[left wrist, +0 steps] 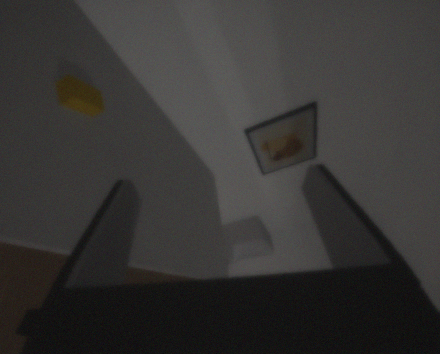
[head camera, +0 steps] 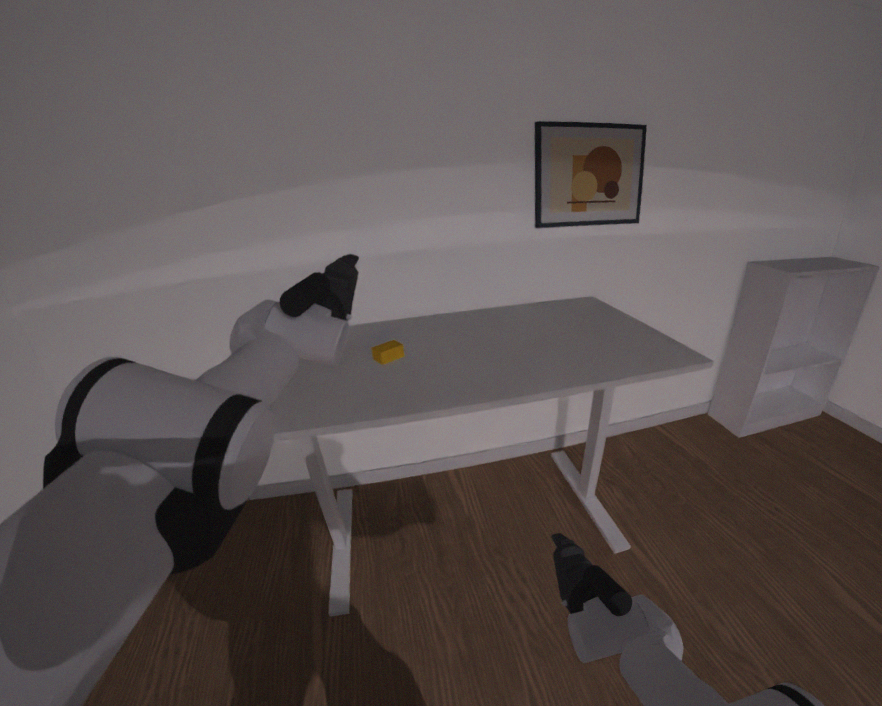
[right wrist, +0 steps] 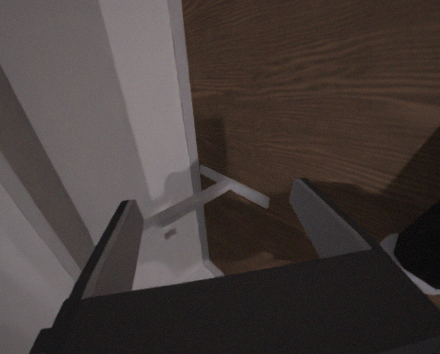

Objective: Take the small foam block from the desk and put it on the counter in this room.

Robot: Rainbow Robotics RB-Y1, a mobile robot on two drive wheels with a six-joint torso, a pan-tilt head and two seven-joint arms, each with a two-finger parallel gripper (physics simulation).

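Places are measured from the robot's base along level axes (x ahead, y left, z up), in metres.
Pixels of known places: left gripper, fingertip midpoint: (left wrist: 220, 183); right gripper, fingertip midpoint: (head camera: 560, 560) (right wrist: 218, 199).
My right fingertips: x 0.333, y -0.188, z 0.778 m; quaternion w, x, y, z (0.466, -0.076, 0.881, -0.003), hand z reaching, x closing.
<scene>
Ahead of a thing's pixels: the offset from my right fingertips to its top centre. "spot": to the spot under its first point. Level surfaces: height alone.
A small yellow foam block {dx +0.672, dy +0.444, dz +0.217 m} (head camera: 388, 352) (left wrist: 80, 97) lies on the grey desk {dz +0.172 m} (head camera: 514, 346) (left wrist: 165, 225), left of the desk's middle in the head view. My left gripper (head camera: 353, 259) (left wrist: 220, 183) is open and empty. It is raised over the left part of the desk, above and to the left of the block in the head view, apart from it. My right gripper (head camera: 557, 538) (right wrist: 218, 199) is open and empty, low in front of the desk. The block does not show in the right wrist view. The counter does not show in any view.
A white open shelf unit (head camera: 742, 346) stands on the wooden floor {dz -0.778 m} (head camera: 470, 588) at the right, beyond the desk. A framed picture (head camera: 603, 169) (left wrist: 285, 142) hangs on the wall behind. The desk stands on white legs {spot: dx +0.826, dy -0.413, dz -0.375 m} (head camera: 598, 441) (right wrist: 250, 194).
</scene>
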